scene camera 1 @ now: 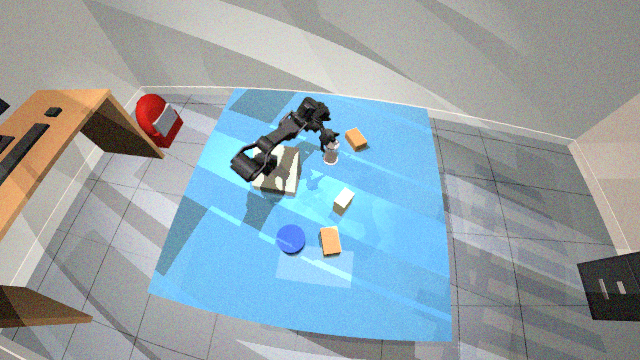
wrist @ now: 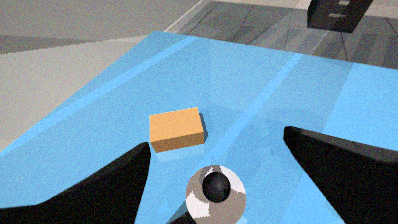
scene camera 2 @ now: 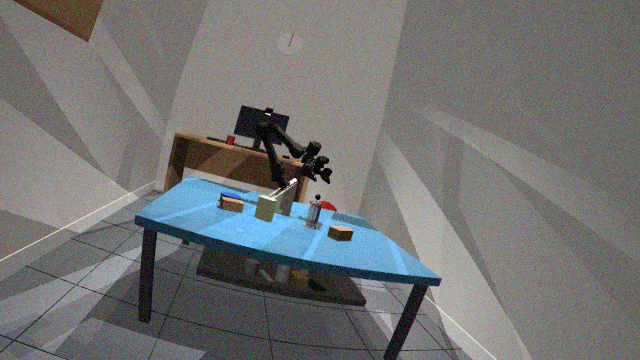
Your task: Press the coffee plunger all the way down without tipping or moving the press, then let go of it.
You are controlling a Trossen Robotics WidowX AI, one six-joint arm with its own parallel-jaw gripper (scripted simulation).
Scene:
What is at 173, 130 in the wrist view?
An orange block.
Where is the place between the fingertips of my gripper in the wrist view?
217, 140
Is my gripper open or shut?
Open.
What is my gripper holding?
Nothing.

